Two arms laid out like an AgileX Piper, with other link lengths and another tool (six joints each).
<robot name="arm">
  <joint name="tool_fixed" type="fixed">
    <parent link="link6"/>
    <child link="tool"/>
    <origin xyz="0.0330 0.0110 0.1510" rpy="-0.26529 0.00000 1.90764"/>
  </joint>
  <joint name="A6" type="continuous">
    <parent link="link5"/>
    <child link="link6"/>
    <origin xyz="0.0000 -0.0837 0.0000" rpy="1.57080 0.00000 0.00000"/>
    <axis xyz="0 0 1"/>
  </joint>
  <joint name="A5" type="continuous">
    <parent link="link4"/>
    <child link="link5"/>
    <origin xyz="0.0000 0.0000 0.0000" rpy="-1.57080 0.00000 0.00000"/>
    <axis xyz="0 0 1"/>
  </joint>
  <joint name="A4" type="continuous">
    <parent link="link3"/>
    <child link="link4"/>
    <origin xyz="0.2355 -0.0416 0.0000" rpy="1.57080 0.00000 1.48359"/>
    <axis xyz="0 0 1"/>
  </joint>
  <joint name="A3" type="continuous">
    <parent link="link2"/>
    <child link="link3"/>
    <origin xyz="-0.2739 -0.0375 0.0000" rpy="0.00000 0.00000 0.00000"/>
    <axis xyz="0 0 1"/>
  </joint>
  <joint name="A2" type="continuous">
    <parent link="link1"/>
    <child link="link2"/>
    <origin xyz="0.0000 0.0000 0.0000" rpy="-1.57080 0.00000 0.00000"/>
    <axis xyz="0 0 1"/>
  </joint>
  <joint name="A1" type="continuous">
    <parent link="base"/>
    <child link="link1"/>
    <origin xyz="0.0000 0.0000 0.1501" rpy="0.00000 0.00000 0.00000"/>
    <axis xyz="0 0 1"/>
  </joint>
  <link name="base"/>
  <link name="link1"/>
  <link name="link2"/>
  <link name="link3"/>
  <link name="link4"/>
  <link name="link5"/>
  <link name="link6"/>
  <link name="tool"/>
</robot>
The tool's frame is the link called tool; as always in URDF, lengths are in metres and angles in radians. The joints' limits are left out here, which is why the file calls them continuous.
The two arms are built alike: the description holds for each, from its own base.
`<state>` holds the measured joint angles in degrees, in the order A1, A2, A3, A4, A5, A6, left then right.
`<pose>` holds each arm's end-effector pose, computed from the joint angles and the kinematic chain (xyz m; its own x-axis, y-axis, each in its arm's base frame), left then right.
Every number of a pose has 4 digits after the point.
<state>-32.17 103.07 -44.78 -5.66 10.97 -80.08 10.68 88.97 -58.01 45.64 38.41 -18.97</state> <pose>0.2746 -0.2158 0.0133 -0.4817 0.7770 -0.4053 0.6779 0.6234 0.3896 0.3198 0.1860 0.1591 0.1831 0.7427 0.6441 0.7454 -0.5320 0.4016</pose>
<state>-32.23 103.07 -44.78 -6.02 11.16 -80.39 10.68 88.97 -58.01 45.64 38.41 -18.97</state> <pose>0.2738 -0.2163 0.0133 -0.4909 0.7714 -0.4050 0.6749 0.6307 0.3831 0.3198 0.1860 0.1591 0.1831 0.7427 0.6441 0.7454 -0.5320 0.4016</pose>
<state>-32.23 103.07 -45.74 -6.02 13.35 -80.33 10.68 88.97 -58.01 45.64 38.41 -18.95</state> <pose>0.2718 -0.2161 0.0142 -0.4960 0.7766 -0.3884 0.6844 0.6250 0.3755 0.3198 0.1860 0.1591 0.1834 0.7426 0.6441 0.7453 -0.5323 0.4014</pose>
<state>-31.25 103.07 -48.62 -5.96 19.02 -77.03 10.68 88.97 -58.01 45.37 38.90 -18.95</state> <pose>0.2714 -0.2106 0.0184 -0.4732 0.8112 -0.3435 0.7223 0.5805 0.3759 0.3178 0.1860 0.1584 0.1814 0.7457 0.6411 0.7516 -0.5256 0.3986</pose>
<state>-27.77 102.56 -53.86 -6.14 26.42 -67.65 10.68 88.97 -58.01 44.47 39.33 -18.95</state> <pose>0.2857 -0.1951 0.0339 -0.3884 0.8704 -0.3027 0.7737 0.4864 0.4060 0.3156 0.1845 0.1564 0.1746 0.7558 0.6312 0.7588 -0.5118 0.4028</pose>
